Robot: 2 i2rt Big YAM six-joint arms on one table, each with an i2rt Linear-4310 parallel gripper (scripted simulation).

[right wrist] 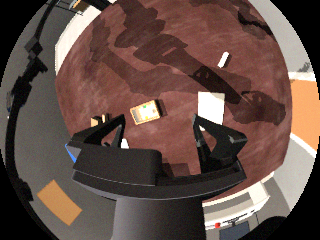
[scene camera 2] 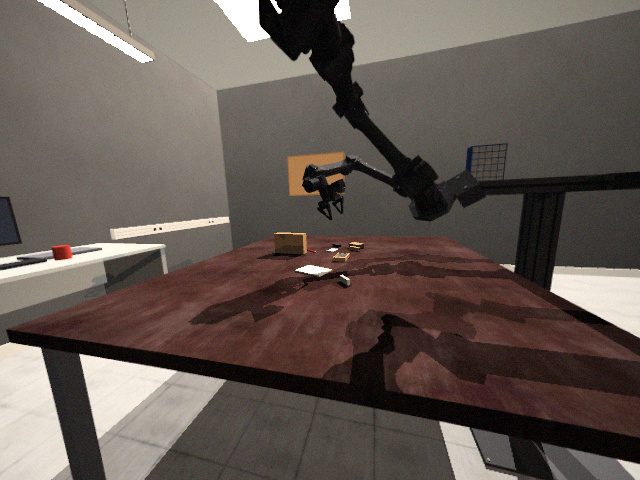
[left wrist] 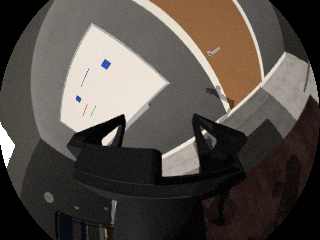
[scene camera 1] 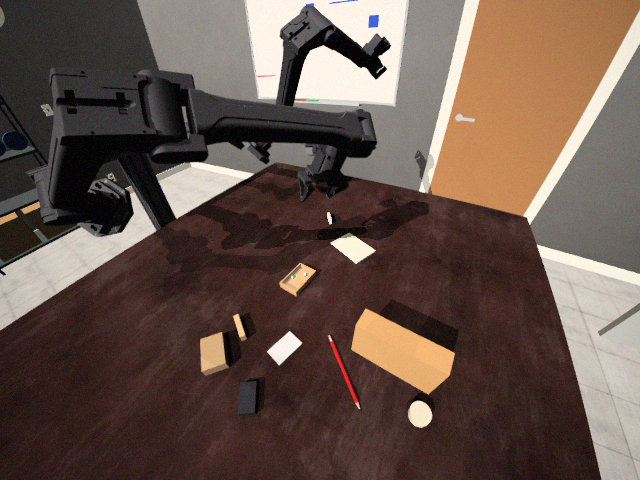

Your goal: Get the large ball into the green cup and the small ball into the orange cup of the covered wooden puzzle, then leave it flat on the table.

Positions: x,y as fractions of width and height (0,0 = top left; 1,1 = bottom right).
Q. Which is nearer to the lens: the pale flat card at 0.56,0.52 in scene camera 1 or the cardboard box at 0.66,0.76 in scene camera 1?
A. The cardboard box.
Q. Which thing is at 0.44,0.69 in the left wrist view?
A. The left gripper.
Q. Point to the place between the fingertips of the right gripper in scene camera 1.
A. At 0.49,0.42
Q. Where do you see a pale flat card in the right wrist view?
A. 0.66,0.44
